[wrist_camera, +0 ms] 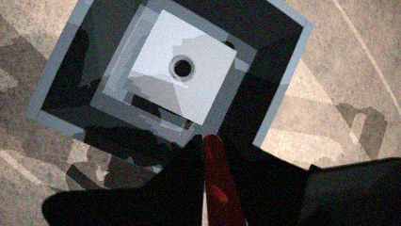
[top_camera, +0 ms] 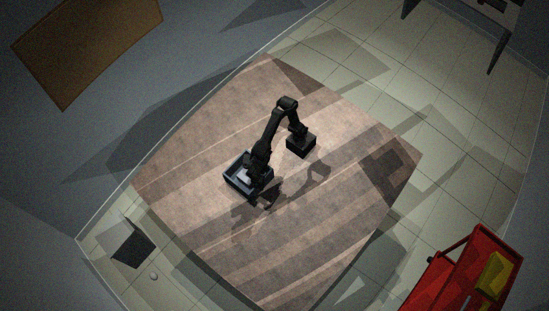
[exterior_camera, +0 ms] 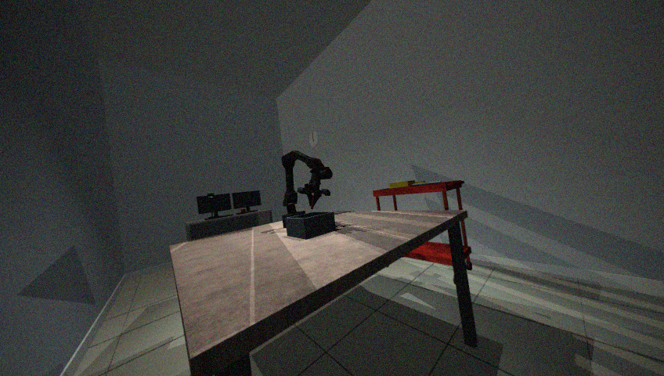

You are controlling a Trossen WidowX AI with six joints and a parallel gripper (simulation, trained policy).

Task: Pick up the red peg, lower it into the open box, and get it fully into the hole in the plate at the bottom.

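The red peg is 10 mm to the left of my gripper tip and 20 mm above it. The rest, counted from my gripper tip: dark box (30 mm ahead, 50 mm to the right, 110 mm below); then grey plate (30 mm ahead, 50 mm to the right, 90 mm below).
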